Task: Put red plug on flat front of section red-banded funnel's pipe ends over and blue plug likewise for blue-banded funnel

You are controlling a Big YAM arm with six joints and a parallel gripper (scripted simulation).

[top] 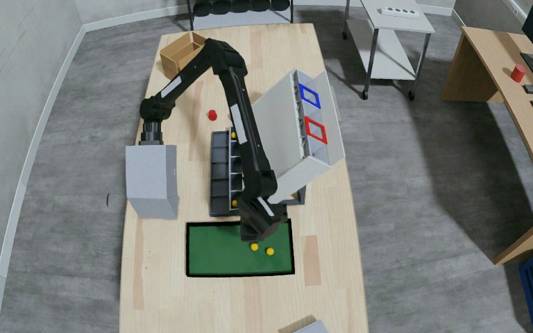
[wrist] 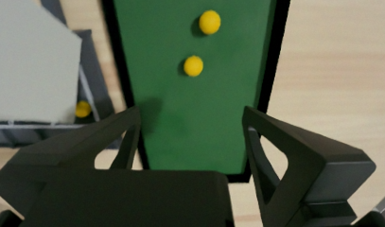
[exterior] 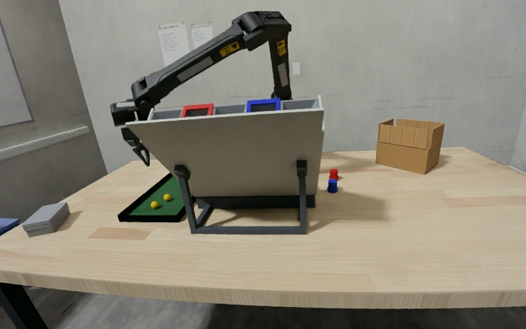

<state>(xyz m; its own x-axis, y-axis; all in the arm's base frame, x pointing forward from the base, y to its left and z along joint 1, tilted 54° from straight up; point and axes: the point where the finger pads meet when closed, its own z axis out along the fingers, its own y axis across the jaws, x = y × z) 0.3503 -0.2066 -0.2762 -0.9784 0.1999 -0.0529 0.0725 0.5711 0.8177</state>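
The green tray lies 6 cm behind my hand and 14 cm below it. Also, from my hand: grey cover (7 cm ahead, 32 cm to the left, 6 cm above); grey box (13 cm ahead, 37 cm to the right, 12 cm below).
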